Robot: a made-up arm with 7 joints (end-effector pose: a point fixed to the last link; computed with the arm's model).
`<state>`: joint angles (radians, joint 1 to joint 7).
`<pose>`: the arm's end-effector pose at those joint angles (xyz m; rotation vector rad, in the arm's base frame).
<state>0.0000 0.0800 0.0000 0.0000 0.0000 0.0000 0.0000</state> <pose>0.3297 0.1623 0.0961 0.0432 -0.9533 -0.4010</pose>
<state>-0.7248 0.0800 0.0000 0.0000 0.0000 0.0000 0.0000</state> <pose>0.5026 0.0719 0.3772 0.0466 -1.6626 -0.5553</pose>
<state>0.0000 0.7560 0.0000 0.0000 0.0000 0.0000 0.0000</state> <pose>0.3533 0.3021 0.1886 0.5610 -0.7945 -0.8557</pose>
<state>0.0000 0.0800 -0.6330 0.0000 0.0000 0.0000 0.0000</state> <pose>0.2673 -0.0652 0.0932 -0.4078 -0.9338 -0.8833</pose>
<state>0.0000 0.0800 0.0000 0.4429 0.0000 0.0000 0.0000</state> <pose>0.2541 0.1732 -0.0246 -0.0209 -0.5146 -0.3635</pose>
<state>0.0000 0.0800 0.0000 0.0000 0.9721 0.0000 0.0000</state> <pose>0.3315 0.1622 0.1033 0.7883 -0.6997 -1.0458</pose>
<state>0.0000 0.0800 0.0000 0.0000 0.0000 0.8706 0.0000</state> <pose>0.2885 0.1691 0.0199 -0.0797 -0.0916 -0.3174</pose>
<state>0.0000 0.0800 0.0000 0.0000 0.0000 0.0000 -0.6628</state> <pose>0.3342 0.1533 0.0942 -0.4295 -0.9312 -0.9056</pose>
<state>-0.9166 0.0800 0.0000 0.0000 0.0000 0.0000 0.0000</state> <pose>0.5093 0.0468 0.4659 0.0469 -1.8510 -0.5932</pose>
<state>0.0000 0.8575 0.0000 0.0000 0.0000 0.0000 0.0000</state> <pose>0.3587 0.3164 0.2096 0.6390 -0.7637 -0.9215</pose>
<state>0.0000 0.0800 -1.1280 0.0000 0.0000 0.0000 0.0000</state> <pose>0.1333 -0.1916 0.1170 -0.7713 -0.8694 -1.2490</pose>
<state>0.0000 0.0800 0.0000 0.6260 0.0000 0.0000 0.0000</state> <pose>0.2087 0.1771 -0.0627 -0.0464 -0.3335 -0.3449</pose>
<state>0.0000 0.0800 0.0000 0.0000 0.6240 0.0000 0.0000</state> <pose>0.3308 0.1631 0.1008 0.5211 -0.8095 -0.8217</pose>
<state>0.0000 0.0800 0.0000 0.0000 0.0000 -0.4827 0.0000</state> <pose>0.3207 0.1588 0.1444 0.1170 -1.4320 -0.4293</pose>
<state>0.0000 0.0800 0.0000 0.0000 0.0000 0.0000 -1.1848</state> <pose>0.3333 0.1453 0.0938 -0.8136 -0.8591 -1.2902</pose>
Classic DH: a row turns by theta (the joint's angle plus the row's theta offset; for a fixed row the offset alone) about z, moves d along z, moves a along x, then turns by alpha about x. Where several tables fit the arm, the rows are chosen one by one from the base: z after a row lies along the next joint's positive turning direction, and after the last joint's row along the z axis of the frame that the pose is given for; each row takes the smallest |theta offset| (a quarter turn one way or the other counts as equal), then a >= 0, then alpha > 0; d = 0 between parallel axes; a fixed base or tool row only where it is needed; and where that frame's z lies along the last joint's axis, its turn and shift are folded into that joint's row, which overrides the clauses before.
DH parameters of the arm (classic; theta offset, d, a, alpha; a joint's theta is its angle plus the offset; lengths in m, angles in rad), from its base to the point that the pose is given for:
base (fixed): -0.071 0.441 0.0221 -1.3004
joint 1: -1.3111 0.0911 -0.038 -1.5708
joint 2: 1.2915 0.005 -0.0229 1.5708
joint 3: 1.5708 -0.2229 0.0545 -1.5708
joint 4: 1.5708 0.0163 0.024 1.5708
joint 5: 0 0.2227 0.0237 -1.5708
joint 6: -1.5708 -0.0048 0.0905 1.5708
joint 7: 1.3905 0.0227 0.0133 -1.2073
tool (fixed): -1.794 -0.009 0 0

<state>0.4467 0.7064 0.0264 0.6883 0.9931 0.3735 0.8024</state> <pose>-0.0009 0.4743 0.0601 1.6344 0.4885 -1.2698</pose>
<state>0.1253 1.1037 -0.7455 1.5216 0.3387 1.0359 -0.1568</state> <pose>-0.0501 0.6042 0.2971 1.0762 2.1808 -0.2687</pose>
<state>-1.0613 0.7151 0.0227 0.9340 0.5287 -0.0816 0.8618</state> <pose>0.5319 0.3321 0.3884 1.6113 -1.1299 -0.0415</pose>
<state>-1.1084 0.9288 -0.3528 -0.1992 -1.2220 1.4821 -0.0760</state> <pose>0.4591 0.0675 0.4435 -0.2585 -0.2363 -1.0952</pose>
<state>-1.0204 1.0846 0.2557 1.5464 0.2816 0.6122 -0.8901</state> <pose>0.3049 0.5565 0.2899 -0.1754 -0.0683 -0.0404</pose>
